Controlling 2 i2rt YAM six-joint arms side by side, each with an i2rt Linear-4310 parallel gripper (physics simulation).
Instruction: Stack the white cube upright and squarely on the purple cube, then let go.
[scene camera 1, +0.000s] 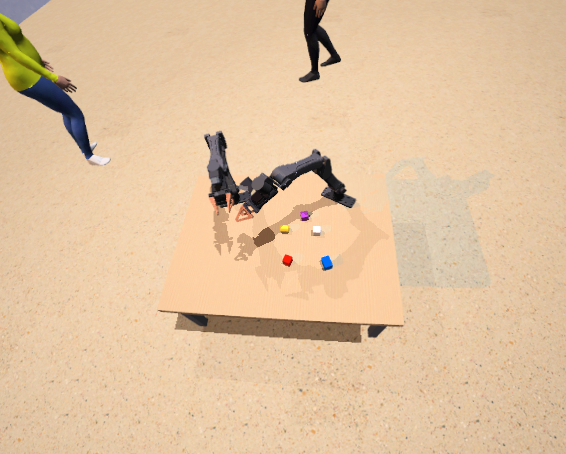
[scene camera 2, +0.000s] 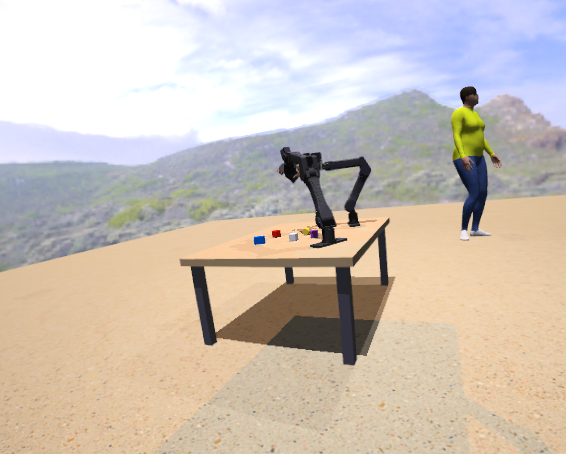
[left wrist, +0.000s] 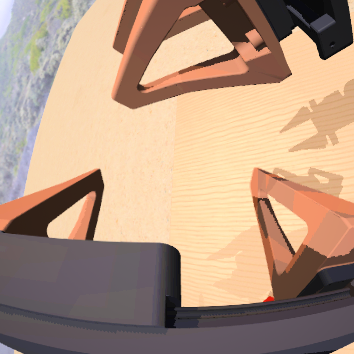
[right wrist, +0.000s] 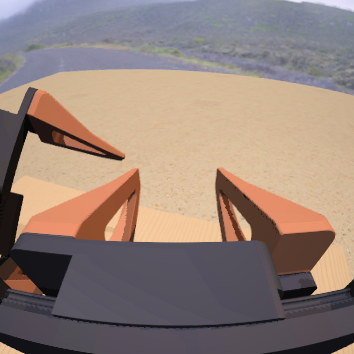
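Note:
The white cube (scene camera 1: 317, 230) (scene camera 2: 293, 237) rests on the table, apart from the purple cube (scene camera 1: 304, 215) (scene camera 2: 314, 233), which also rests on the table, slightly farther back and to the left in scene camera 1. My left gripper (scene camera 1: 244, 215) (scene camera 2: 288, 172) (left wrist: 176, 176) is wide open and empty, held above the table to the left of the cubes in scene camera 1. My right gripper (scene camera 1: 223, 212) (right wrist: 177, 176) is partly open and empty, farther left in scene camera 1. Neither the white nor the purple cube shows in the wrist views.
A yellow cube (scene camera 1: 284, 228) (scene camera 2: 306, 231) lies left of the white one in scene camera 1. A red cube (scene camera 1: 287, 260) (scene camera 2: 276, 233) and a blue cube (scene camera 1: 326, 262) (scene camera 2: 259, 240) lie nearer the table's (scene camera 1: 180, 300) front edge. The two grippers are close together. Two people stand beyond the table.

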